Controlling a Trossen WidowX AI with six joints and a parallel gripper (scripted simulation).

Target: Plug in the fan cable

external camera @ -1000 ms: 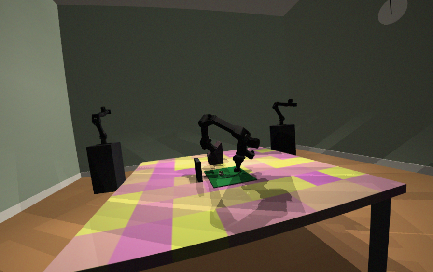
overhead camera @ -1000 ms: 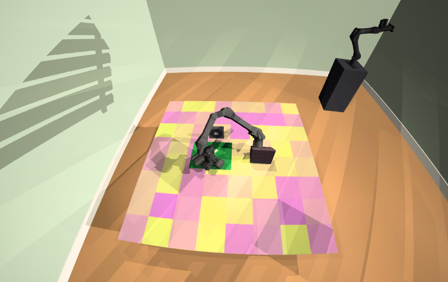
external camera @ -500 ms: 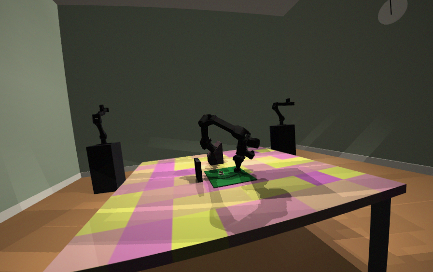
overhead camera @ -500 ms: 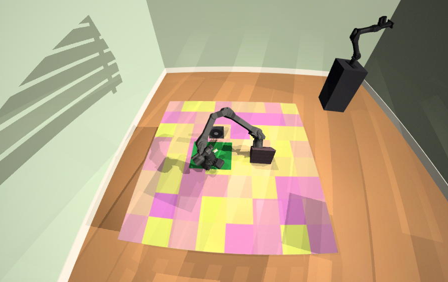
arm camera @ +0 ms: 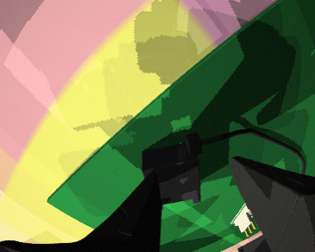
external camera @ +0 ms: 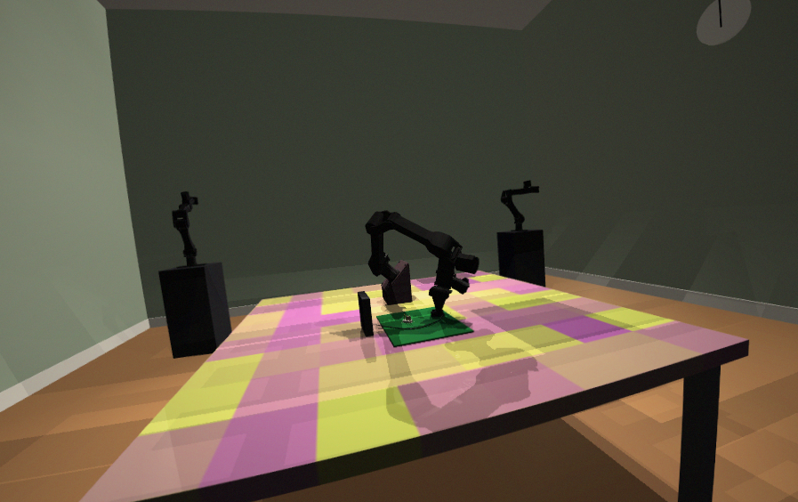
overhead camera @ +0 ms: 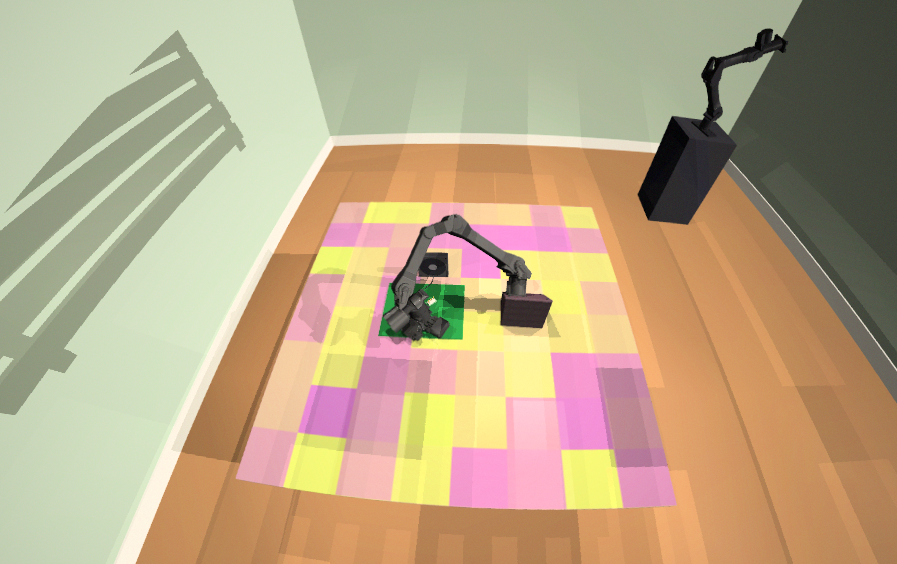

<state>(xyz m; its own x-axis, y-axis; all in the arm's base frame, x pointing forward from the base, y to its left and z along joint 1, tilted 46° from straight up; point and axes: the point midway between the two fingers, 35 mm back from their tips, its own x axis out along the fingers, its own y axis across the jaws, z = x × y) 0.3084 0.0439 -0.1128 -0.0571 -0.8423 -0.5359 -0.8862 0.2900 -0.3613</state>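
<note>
The dark plug is 2 cm behind my gripper tip and 1 cm below it. Round my gripper tip: green board: 3 cm ahead, 8 cm to the right, 4 cm below; black fan: 2 cm ahead, 25 cm to the right, 4 cm above.
</note>
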